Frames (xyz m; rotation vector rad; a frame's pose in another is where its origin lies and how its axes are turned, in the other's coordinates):
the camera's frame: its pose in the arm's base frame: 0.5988 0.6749 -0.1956 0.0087 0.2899 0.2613
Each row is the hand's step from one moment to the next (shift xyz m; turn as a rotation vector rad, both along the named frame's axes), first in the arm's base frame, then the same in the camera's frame.
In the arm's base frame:
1: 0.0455 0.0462 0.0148 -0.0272 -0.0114 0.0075
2: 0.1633 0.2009 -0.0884 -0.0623 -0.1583 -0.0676
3: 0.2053 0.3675 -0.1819 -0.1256 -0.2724 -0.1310
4: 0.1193 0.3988 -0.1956 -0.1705 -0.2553 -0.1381
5: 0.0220 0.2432 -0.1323 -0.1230 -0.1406 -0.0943
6: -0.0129 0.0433 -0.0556 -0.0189 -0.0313 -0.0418
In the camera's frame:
1: 0.0497 0.0338 0.0284 -0.0302 -0.0038 -0.0009
2: 0.2273 0.1487 -0.0326 -0.0791 -0.1403 -0.0870
3: 0.3351 0.2947 -0.1055 -0.1490 -0.2374 -0.1691
4: 0.2675 0.3461 -0.1421 -0.1842 -0.2098 -0.1881
5: 0.1198 0.2233 -0.1135 -0.1232 -0.1090 -0.1293
6: 0.0148 0.0426 -0.0557 -0.0137 -0.0274 -0.0463

